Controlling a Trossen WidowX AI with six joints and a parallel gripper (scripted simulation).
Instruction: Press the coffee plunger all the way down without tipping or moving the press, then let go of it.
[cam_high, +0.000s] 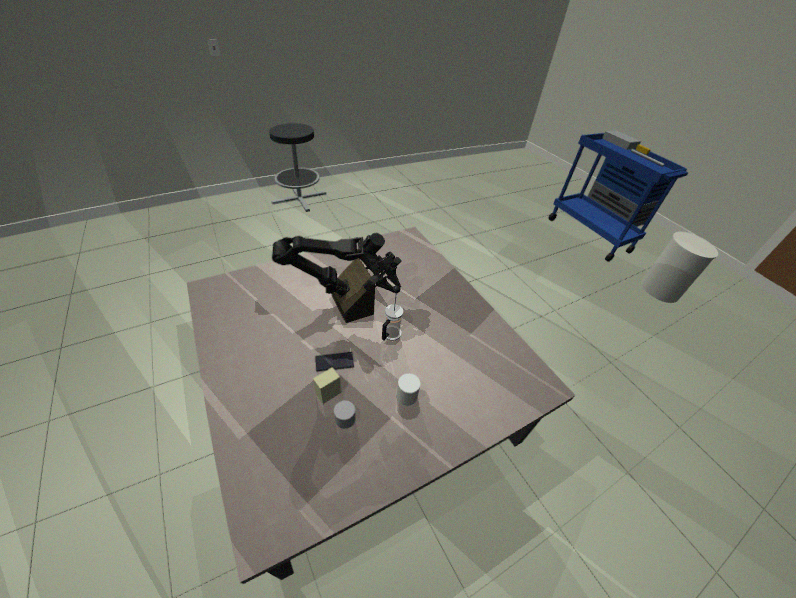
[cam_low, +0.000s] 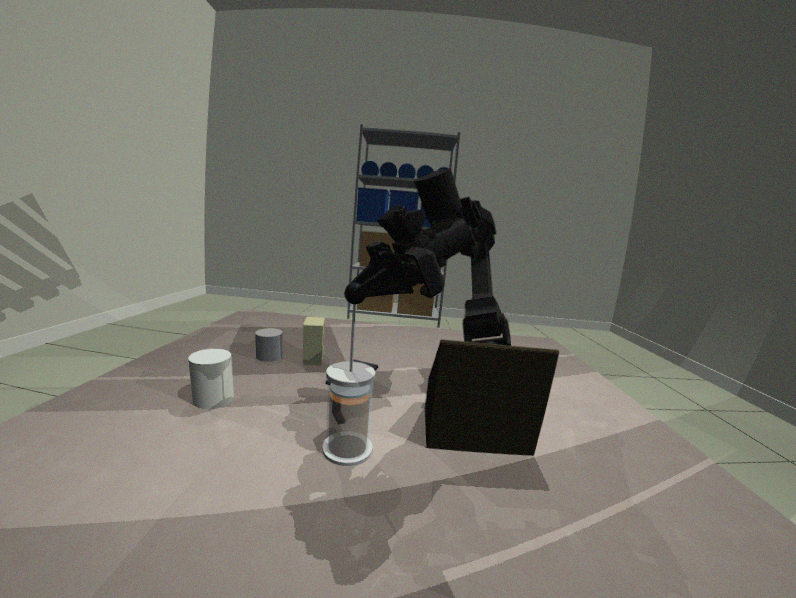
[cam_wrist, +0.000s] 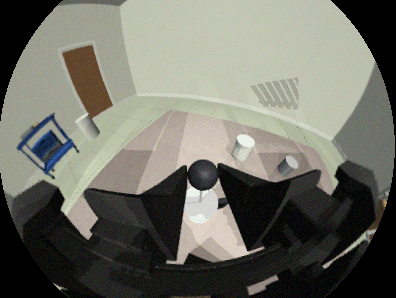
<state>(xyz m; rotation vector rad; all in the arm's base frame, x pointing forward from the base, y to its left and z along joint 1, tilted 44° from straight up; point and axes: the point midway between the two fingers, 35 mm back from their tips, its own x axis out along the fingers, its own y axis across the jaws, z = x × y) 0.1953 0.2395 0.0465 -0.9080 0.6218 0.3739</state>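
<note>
Right now my gripper tip is 140 mm above the glass coffee press and 20 mm to the left of it. The rest, counted from my gripper tip: grey cylinder (310 mm ahead, 300 mm to the right, 230 mm below); then cream block (340 mm to the right, 210 mm below, 200 mm ahead).
</note>
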